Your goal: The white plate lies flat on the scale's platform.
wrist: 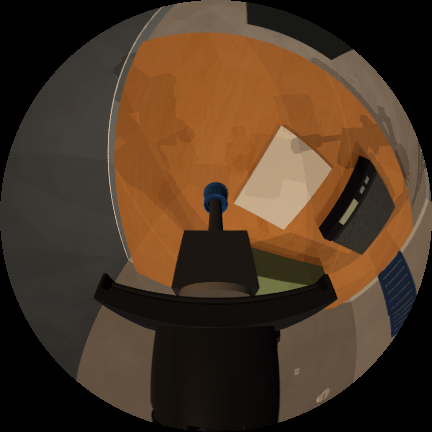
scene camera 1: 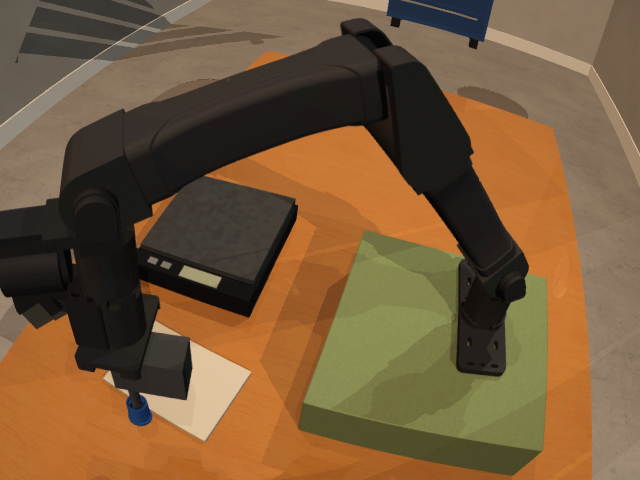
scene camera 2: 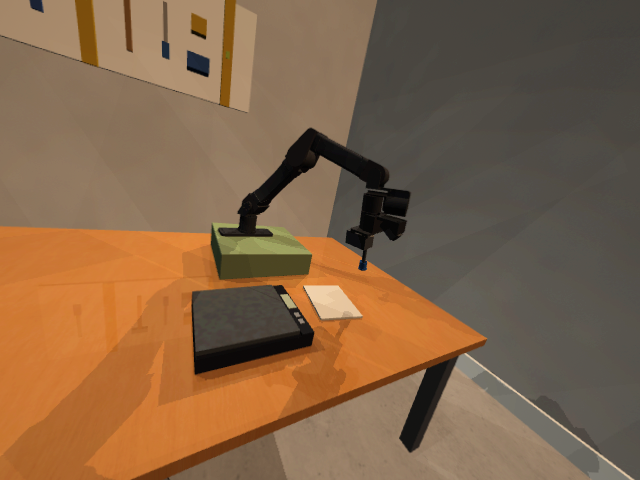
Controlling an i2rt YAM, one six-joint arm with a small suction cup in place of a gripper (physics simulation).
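Seen in the pictures: hand, its tool point: (wrist: 215, 192) (scene camera 1: 140, 416) (scene camera 2: 362, 268); arm's base, origin of its link: (scene camera 1: 480, 316) (scene camera 2: 246, 233).
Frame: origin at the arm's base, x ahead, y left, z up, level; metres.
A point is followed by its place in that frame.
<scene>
The white plate (scene camera 1: 222, 382) {x 0.331, y 0.135, z -0.084 m} (scene camera 2: 330, 302) {x 0.411, y 0.136, z -0.084 m} (wrist: 285, 175) {x 0.414, y 0.154, z -0.084 m} is a thin, flat rectangle lying on the table beside the scale, on its display side. The black scale (scene camera 1: 222, 227) {x 0.405, y -0.120, z -0.046 m} (scene camera 2: 242, 315) {x 0.436, y -0.143, z -0.046 m} (wrist: 367, 215) {x 0.426, y -0.092, z -0.046 m} stands a short gap away, with its dark platform bare. My gripper (scene camera 1: 139, 413) (scene camera 2: 362, 266) (wrist: 216, 195) {x 0.391, y 0.264, z 0.009 m}, a blue suction cup, is open and carries nothing. It hangs in the air above the table, apart from the plate and off the plate's side away from the scale. In the scene camera 1 view, the wrist hides part of the plate.
The arm's base is mounted on a raised green block (scene camera 1: 341, 351) {x 0.185, y 0.094, z -0.006 m} (scene camera 2: 266, 266) {x 0.201, y 0.009, z -0.051 m} (wrist: 290, 265) {x 0.203, y 0.031, z -0.062 m}, next to the plate and scale on the orange table (scene camera 1: 532, 170) {x -0.213, y -0.582, z -0.091 m} (scene camera 2: 93, 310) {x 0.259, y -0.402, z -0.091 m}. A blue cabinet (scene camera 1: 439, 18) (wrist: 397, 295) stands on the floor beyond the table.
</scene>
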